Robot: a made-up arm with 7 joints.
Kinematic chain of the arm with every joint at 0, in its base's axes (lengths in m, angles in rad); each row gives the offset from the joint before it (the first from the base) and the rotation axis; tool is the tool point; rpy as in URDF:
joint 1: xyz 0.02 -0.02 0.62 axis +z
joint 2: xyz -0.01 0 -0.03 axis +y
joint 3: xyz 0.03 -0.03 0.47 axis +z
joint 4: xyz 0.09 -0.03 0 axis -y
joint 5: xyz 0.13 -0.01 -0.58 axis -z
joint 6: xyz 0 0.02 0.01 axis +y
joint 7: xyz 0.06 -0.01 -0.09 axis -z
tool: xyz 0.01 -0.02 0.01 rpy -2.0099 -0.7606 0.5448
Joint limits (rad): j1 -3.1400..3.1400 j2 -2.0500..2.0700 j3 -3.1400..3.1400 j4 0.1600..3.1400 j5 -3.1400..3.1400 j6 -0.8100..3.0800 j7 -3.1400..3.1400
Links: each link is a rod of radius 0.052 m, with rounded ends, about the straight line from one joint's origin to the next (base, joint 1, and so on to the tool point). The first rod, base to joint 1, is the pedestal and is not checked.
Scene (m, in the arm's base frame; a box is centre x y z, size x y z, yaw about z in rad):
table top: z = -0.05
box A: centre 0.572 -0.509 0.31 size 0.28 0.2 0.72 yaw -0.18
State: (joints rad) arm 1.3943 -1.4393 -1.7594 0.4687 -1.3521 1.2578 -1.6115
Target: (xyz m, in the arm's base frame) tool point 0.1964 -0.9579 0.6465
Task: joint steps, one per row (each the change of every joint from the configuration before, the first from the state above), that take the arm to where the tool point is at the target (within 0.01 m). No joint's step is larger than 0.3 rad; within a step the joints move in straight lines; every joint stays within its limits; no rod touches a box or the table.
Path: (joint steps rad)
1: 0.1172 -0.0030 0.2792 0.1173 -0.0939 0.1547 0.0239
2: 0.1172 -0.0030 0.2793 0.1173 -0.0939 0.1547 0.0240
3: 0.1171 -0.0030 0.2792 0.1173 -0.0939 0.1547 0.0239
4: 0.1172 -0.0030 0.2793 0.1172 -0.0939 0.1547 0.0240
5: 0.1172 -0.0030 0.2792 0.1173 -0.0939 0.1547 0.0239
6: -0.2420 0.0322 -0.2511 0.0850 0.0811 -0.1694 -0.0156
7: -0.2421 0.0323 -0.2511 0.0850 0.0811 -0.1695 -0.0155
8: -0.2421 0.0322 -0.2511 0.0850 0.0810 -0.1695 -0.0156
9: -0.2420 0.0322 -0.2511 0.0849 0.0811 -0.1695 -0.0156
10: -0.2421 0.0322 -0.2511 0.0850 0.0810 -0.1695 -0.0155

